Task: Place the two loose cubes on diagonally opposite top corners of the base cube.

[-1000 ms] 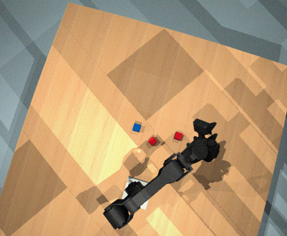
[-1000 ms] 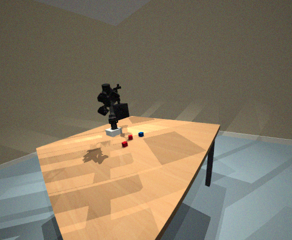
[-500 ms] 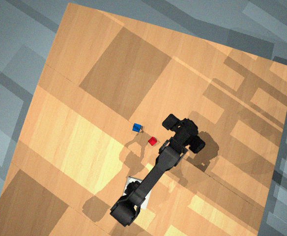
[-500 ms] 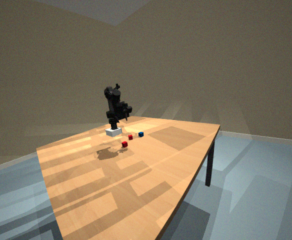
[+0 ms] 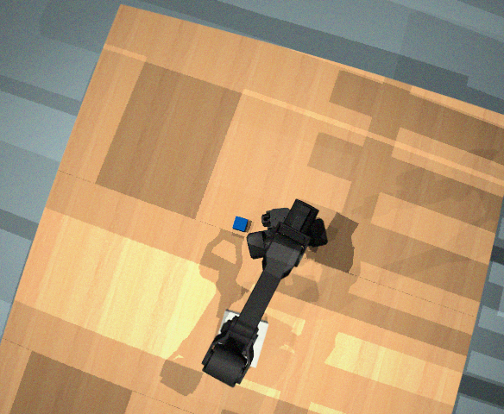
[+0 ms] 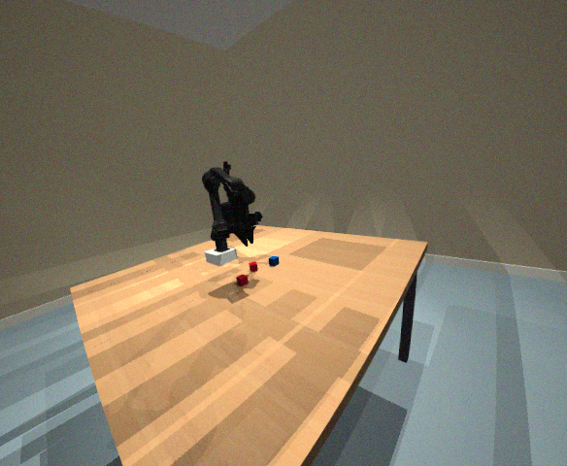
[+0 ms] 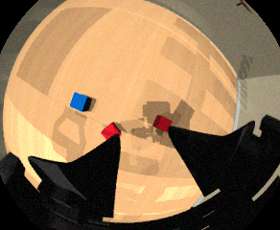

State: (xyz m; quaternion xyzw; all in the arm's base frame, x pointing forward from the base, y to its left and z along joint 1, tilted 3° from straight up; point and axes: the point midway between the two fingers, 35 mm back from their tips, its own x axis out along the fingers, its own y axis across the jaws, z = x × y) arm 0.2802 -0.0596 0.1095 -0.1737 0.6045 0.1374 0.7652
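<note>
Right now the blue cube is 10 mm ahead of my gripper tip, 130 mm to the left of it and 120 mm below it.
</note>
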